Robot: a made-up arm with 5 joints.
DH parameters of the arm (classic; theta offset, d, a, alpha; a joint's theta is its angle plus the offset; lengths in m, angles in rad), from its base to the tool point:
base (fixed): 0.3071 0 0.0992 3.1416
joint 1: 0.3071 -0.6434 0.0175 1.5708
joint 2: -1.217 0 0.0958 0
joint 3: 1.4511 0 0.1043 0
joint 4: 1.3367 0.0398 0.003 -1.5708
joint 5: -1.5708 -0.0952 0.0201 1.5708
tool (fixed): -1.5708 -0.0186 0 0
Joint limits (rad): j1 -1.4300..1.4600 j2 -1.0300..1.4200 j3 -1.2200..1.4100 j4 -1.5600..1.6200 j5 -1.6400..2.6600
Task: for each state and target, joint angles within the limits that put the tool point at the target. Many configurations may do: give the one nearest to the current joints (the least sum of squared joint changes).
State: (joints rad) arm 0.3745 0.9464 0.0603 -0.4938 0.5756
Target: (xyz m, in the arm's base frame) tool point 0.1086 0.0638 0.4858
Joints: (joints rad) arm 0.3786 1.0792 0.8584 -0.1161 0.9409
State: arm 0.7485 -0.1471 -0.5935 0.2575 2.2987
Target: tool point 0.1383 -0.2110 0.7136
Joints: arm 1.4430 -0.0276 -0.2468 0.4655 2.2560
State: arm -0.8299 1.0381 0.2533 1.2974 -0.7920
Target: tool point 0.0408 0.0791 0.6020
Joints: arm -0.4306 1.1214 0.7600 1.6200 -0.6555
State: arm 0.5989 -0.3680 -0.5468 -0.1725 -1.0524
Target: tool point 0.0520 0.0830 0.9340
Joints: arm -0.2767 -0.6044 -1.1869 0.1199 -1.3318
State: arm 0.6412 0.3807 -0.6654 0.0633 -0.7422
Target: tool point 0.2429 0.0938 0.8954
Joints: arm 0.0224 -0.2161 -0.7584 -0.1838 -0.8140
